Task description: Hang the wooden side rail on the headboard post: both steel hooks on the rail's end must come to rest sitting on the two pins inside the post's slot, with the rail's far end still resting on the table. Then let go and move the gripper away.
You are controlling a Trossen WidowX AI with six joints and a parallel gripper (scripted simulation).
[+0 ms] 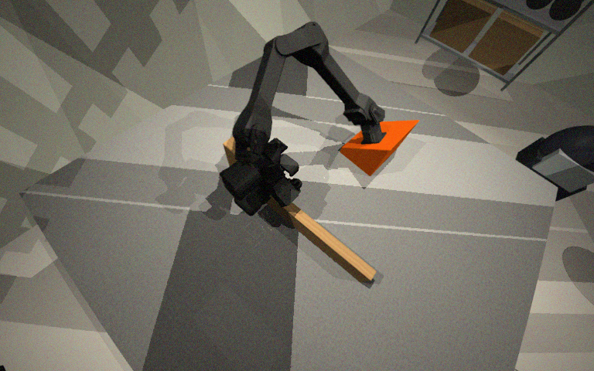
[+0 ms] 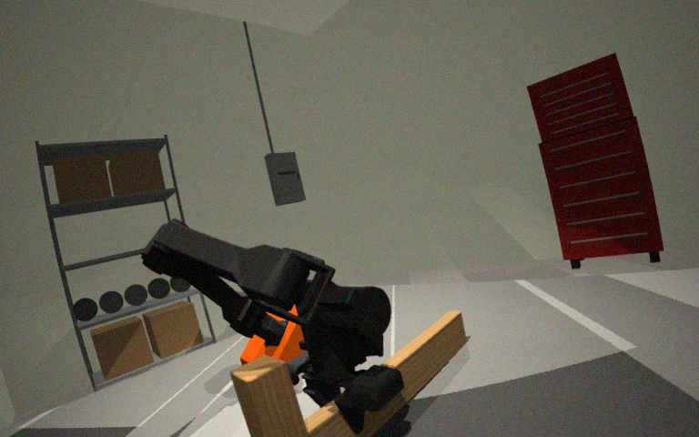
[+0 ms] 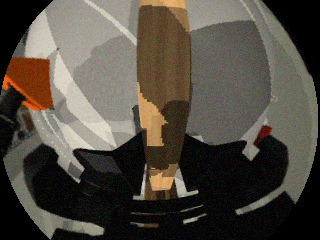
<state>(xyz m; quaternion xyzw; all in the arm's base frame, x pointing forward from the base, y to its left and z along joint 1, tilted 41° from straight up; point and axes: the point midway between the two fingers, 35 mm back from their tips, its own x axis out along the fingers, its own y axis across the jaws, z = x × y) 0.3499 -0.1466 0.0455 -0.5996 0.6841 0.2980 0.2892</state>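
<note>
Right now my gripper tip is 10 mm past the wooden headboard post, 100 mm to the left of it and 50 mm below it.
</note>
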